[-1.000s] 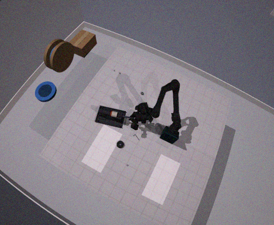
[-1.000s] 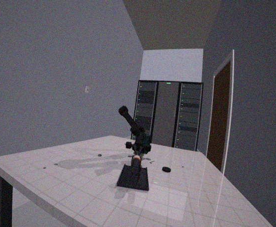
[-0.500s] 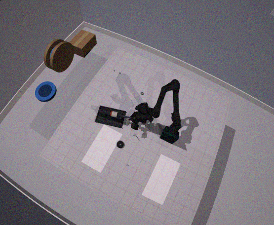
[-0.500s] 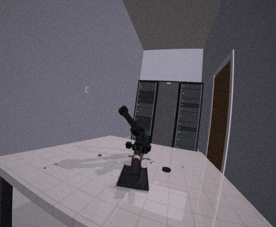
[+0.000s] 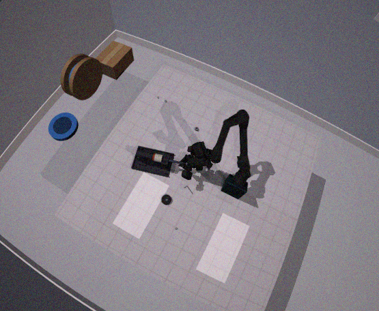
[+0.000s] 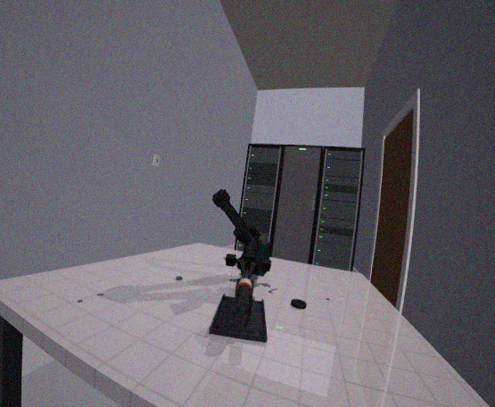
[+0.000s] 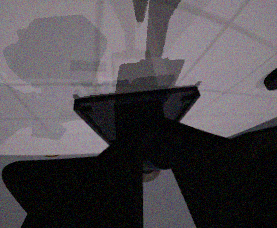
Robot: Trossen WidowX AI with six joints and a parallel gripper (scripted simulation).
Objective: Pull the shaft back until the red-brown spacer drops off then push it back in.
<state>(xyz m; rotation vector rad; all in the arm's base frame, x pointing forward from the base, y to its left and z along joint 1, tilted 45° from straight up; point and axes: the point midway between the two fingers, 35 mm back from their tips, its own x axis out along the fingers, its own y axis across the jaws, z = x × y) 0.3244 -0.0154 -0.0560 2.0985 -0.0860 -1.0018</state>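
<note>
Now: the grey shaft 6 cm ahead of my gripper tip, 2 cm to the left of it and 2 cm above it. From my gripper tip the other things lie so: dark fixture plate 16 cm ahead, 4 cm to the left, 1 cm below; then red-brown spacer 14 cm ahead, 4 cm to the left, 2 cm above; then bent key 11 cm behind, 9 cm to the left, 5 cm below.
</note>
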